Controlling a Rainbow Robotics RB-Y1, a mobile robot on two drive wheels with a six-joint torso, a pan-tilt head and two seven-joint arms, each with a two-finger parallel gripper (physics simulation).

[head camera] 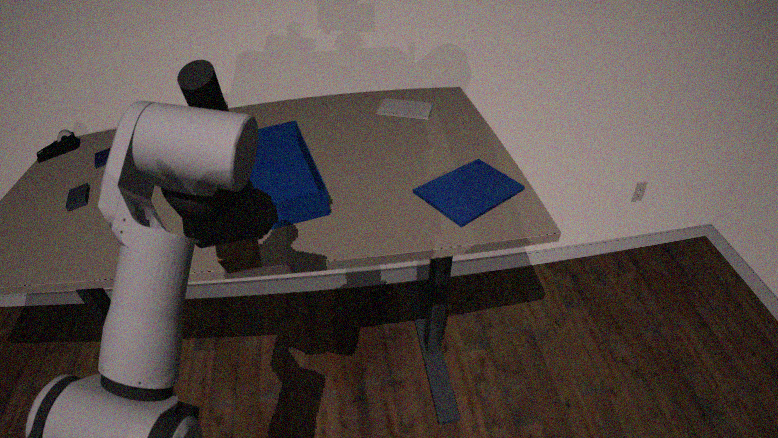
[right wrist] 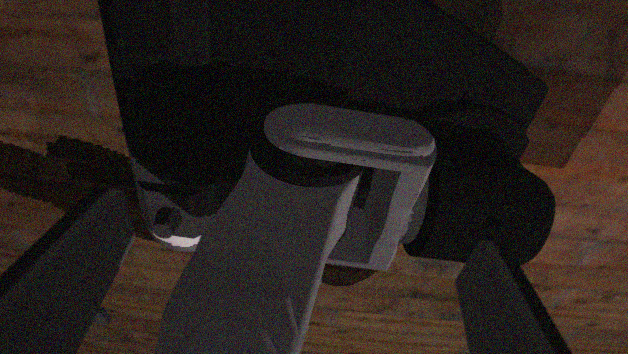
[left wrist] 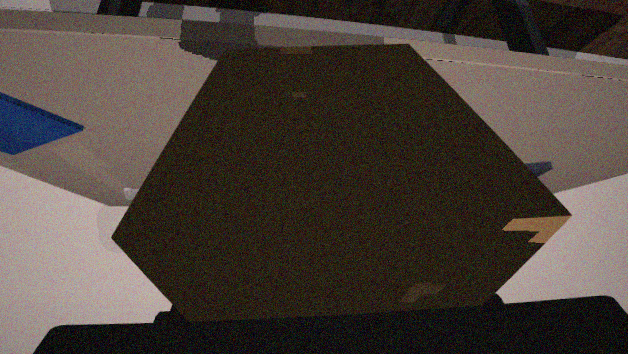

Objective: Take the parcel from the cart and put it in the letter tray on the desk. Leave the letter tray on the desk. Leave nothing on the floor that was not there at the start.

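Places are measured from the robot's base along level axes (x right, y down, z ahead), in metres.
Where they show: left gripper, between the fingertips: (head camera: pixel 240 236); right gripper, between the fingertips: (right wrist: pixel 299 238).
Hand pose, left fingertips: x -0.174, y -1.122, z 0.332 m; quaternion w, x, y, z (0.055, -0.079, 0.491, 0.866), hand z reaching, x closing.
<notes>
After its pixels a point has its place.
The brown parcel (head camera: pixel 238 255) @(x -0.157, y -1.150, z 0.263 m) (left wrist: pixel 340 175) is held by my left gripper (head camera: pixel 231 217) @(x -0.174, y -1.122, z 0.332 m) (left wrist: pixel 332 332), which is shut on it; the fingertips are hidden. In the head view the parcel appears over the desk's front edge, in front and to the left of the blue letter tray's near corner. The blue letter tray (head camera: pixel 288 174) @(x -0.170, y -0.953, z 0.740 m) stands on the desk (head camera: pixel 370 146) @(x 0.029, y -0.951, z 0.847 m), its left part hidden behind my left arm. My right gripper (right wrist: pixel 299 238) @(x 0.216, y -0.578, z -0.228 m) is open, its fingers apart, with a grey part of the robot's body showing beyond them. The cart does not show.
A flat blue item (head camera: pixel 469 192) @(x 0.230, y -0.959, z 0.618 m) (left wrist: pixel 37 127) @(x 0.168, y -0.959, z 0.636 m) lies at the desk's right, with a white pad (head camera: pixel 405 108) @(x 0.142, y -0.960, z 1.048 m) behind. At the left are a black tape dispenser (head camera: pixel 58 146) @(x -1.053, y -0.978, z 1.028 m), a dark block (head camera: pixel 77 196) @(x -0.777, y -0.969, z 0.713 m) and a small dark blue item (head camera: pixel 101 157) @(x -0.811, y -0.963, z 0.928 m). A desk leg (head camera: pixel 437 348) @(x 0.254, y -0.064, z 0.810 m) stands below.
</notes>
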